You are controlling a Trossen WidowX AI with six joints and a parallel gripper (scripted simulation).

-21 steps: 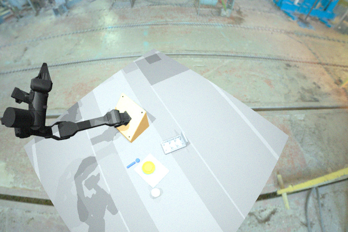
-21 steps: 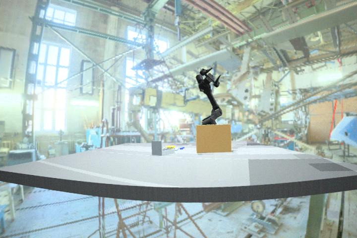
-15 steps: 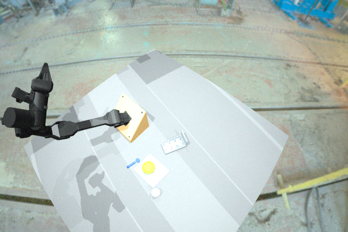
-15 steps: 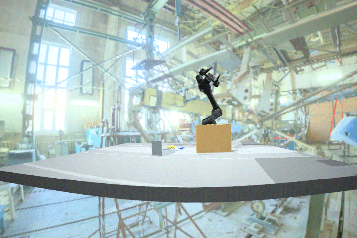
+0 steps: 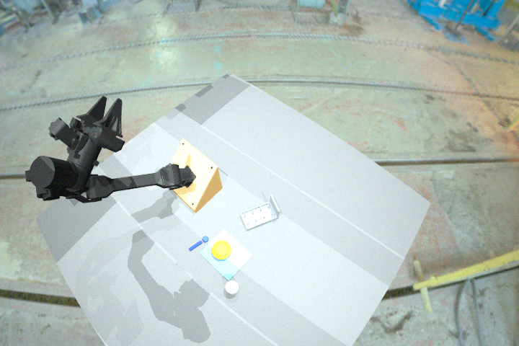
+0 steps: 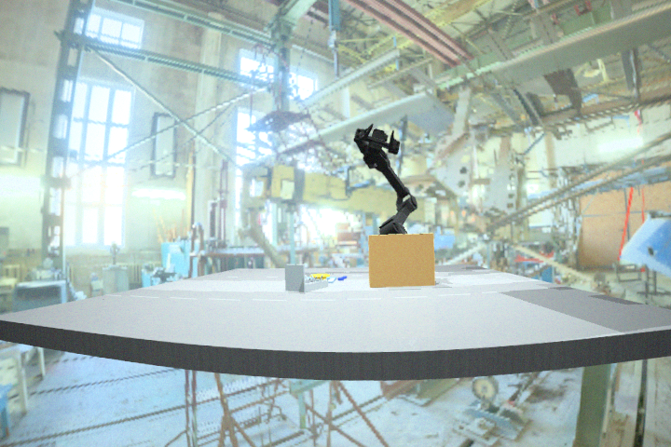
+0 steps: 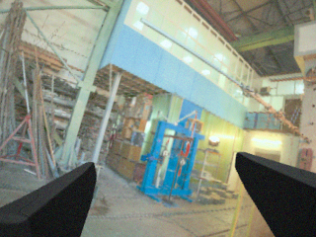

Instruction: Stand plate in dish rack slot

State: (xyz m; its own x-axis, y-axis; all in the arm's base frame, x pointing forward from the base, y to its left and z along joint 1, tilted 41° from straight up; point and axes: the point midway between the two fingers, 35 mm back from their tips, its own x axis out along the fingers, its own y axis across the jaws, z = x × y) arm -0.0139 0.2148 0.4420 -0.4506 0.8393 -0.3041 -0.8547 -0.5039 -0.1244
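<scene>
Right now the yellow plate is 25 cm ahead of my gripper tip, 4 cm to the left of it and 56 cm below it. From my gripper tip the other things lie so: blue spoon: 18 cm ahead, 1 cm to the right, 57 cm below; then grey dish rack: 24 cm ahead, 23 cm to the left, 55 cm below; then blue mat: 27 cm ahead, 4 cm to the left, 57 cm below.
</scene>
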